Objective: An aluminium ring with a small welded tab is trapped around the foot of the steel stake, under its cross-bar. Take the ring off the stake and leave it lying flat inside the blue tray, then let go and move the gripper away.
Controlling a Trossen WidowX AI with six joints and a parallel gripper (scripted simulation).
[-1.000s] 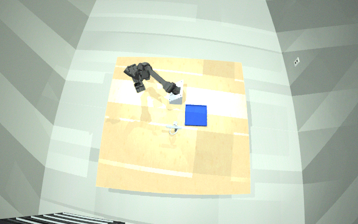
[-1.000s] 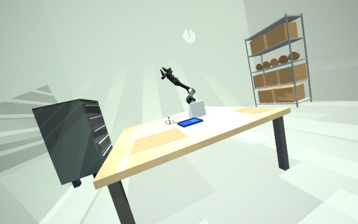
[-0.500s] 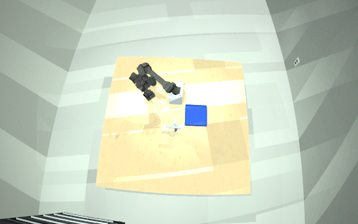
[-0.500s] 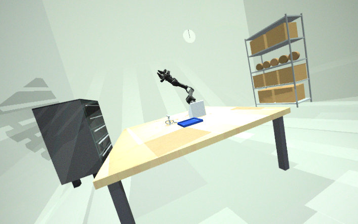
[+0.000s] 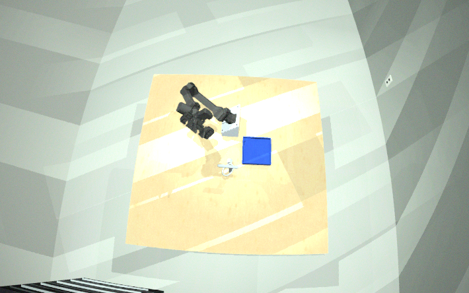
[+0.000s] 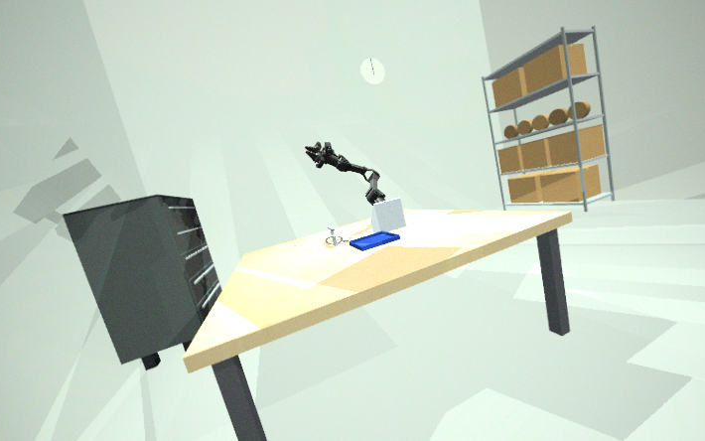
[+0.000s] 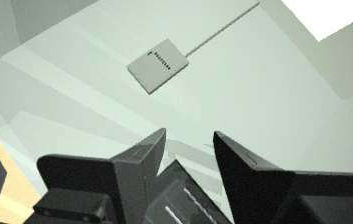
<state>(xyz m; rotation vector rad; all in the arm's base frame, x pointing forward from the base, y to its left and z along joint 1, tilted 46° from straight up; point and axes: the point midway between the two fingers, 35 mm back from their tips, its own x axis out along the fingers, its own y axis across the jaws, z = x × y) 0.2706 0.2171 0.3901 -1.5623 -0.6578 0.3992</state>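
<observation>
Now: the aluminium ring 20 mm behind my gripper tip, 130 mm to the left of it and 520 mm below it. From my gripper tip the other things lie so: blue tray 180 mm behind, 300 mm to the left, 540 mm below.
</observation>
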